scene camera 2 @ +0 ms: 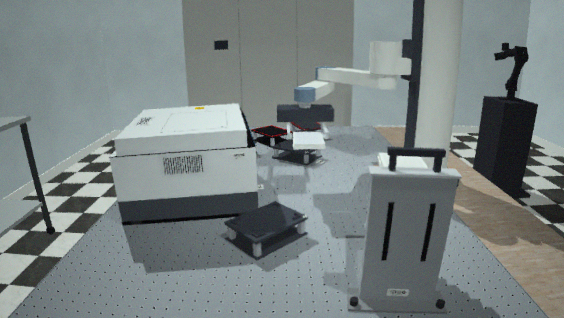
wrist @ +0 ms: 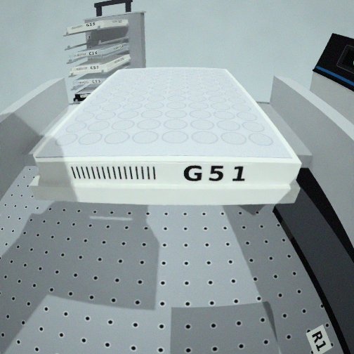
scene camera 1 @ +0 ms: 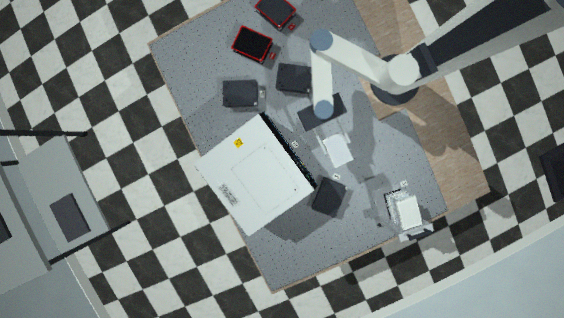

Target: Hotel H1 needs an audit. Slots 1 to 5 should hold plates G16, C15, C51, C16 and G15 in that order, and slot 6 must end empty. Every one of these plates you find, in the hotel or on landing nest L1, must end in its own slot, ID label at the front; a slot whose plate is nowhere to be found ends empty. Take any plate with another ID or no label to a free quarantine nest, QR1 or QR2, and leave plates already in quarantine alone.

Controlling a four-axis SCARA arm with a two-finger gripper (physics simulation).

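The gripper [scene camera 2: 307, 135] is visible here, and scene camera 1 gives a view of the same gripper [scene camera 1: 337, 148] as well.
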